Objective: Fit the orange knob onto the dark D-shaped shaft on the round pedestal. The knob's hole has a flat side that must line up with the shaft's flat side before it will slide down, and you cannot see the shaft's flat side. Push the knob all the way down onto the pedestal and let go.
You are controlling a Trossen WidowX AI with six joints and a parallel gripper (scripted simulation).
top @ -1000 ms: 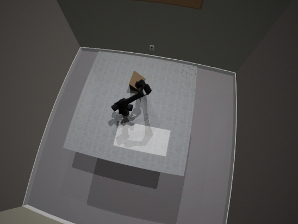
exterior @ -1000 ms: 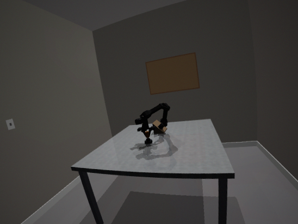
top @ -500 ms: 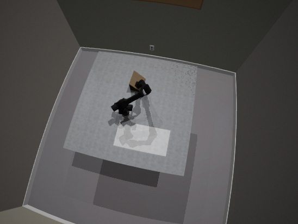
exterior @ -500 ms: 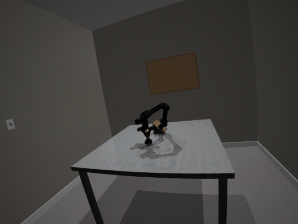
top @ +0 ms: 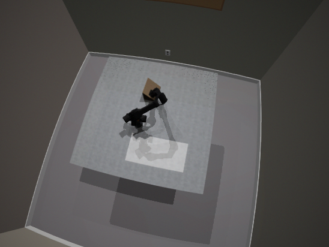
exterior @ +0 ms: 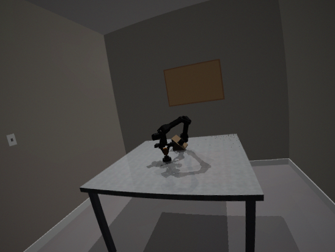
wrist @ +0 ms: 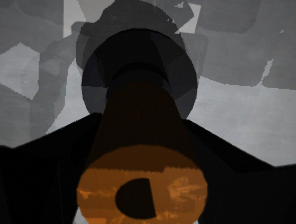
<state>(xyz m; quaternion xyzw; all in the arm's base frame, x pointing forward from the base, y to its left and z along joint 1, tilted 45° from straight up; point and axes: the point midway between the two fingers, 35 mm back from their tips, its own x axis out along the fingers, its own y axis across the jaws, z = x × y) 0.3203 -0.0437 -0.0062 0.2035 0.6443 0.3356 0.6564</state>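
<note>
Now: the orange knob 20 mm above my gripper tip. From my gripper tip the other things lie so: round pedestal 40 mm below.
</note>
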